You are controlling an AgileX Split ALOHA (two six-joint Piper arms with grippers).
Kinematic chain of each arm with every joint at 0, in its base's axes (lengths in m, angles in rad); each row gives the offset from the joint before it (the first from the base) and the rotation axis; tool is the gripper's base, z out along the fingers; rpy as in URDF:
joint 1: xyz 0 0 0.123 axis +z
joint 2: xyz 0 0 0 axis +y
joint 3: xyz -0.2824 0 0.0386 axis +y
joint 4: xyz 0.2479 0 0.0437 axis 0.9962 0 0.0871
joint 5: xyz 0 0 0 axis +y
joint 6: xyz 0.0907 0 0.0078 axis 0.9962 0 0.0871
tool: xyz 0 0 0 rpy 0 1.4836 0
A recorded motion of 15 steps. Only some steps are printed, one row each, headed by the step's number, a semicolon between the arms.
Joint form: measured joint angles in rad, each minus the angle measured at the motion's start. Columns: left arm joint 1, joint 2, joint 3, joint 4, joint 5, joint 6; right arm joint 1, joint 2, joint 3, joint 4, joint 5, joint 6.
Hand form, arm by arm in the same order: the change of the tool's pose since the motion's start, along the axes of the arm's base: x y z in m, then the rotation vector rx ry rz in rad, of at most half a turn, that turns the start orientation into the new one. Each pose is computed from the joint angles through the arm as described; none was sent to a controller.
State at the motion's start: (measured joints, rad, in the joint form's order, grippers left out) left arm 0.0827 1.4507 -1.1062 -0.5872 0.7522 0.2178; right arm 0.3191 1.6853 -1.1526 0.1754 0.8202 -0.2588
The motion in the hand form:
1: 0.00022 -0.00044 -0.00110 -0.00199 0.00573 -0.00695; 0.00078 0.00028 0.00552 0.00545 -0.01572 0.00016
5: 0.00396 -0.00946 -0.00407 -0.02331 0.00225 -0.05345; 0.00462 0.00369 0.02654 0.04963 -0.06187 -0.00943
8: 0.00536 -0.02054 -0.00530 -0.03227 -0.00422 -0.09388; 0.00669 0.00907 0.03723 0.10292 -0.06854 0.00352
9: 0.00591 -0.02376 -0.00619 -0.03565 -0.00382 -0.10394; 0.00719 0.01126 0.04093 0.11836 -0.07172 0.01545
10: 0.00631 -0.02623 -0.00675 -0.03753 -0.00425 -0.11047; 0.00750 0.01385 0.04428 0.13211 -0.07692 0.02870
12: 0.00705 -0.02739 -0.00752 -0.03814 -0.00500 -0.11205; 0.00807 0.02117 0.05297 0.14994 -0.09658 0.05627
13: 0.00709 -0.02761 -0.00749 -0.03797 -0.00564 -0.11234; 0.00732 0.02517 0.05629 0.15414 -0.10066 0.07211
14: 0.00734 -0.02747 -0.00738 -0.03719 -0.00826 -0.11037; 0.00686 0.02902 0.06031 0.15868 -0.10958 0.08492
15: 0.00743 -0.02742 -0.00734 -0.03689 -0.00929 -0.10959; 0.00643 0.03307 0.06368 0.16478 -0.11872 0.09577
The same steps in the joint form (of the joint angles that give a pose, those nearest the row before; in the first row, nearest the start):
1: 0.0000 0.0034 0.0000 -0.0045 0.0060 0.0066; 0.0000 -0.0081 -0.0109 0.0000 0.0023 0.0002
5: -0.0215 0.0220 -0.0037 -0.0546 0.0095 0.0560; 0.0000 -0.0287 -0.0630 0.0281 0.0175 0.0017
8: -0.0543 0.0304 -0.0048 -0.0786 0.0047 0.0794; 0.0000 -0.0300 -0.0988 0.0910 0.0375 -0.0322
9: -0.0639 0.0342 -0.0047 -0.0850 0.0029 0.0840; 0.0013 -0.0300 -0.1117 0.1109 0.0458 -0.0488
10: -0.0717 0.0367 -0.0048 -0.0885 0.0002 0.0859; 0.0046 -0.0300 -0.1229 0.1283 0.0510 -0.0644
12: -0.0757 0.0399 -0.0047 -0.0907 -0.0042 0.0870; 0.0207 -0.0300 -0.1534 0.1432 0.0595 -0.0785
13: -0.0765 0.0399 -0.0048 -0.0907 -0.0050 0.0870; 0.0312 -0.0300 -0.1656 0.1461 0.0671 -0.0825
14: -0.0765 0.0399 -0.0048 -0.0907 -0.0084 0.0870; 0.0416 -0.0307 -0.1791 0.1468 0.0712 -0.0834
15: -0.0765 0.0399 -0.0048 -0.0907 -0.0097 0.0870; 0.0524 -0.0308 -0.1906 0.1489 0.0715 -0.0835

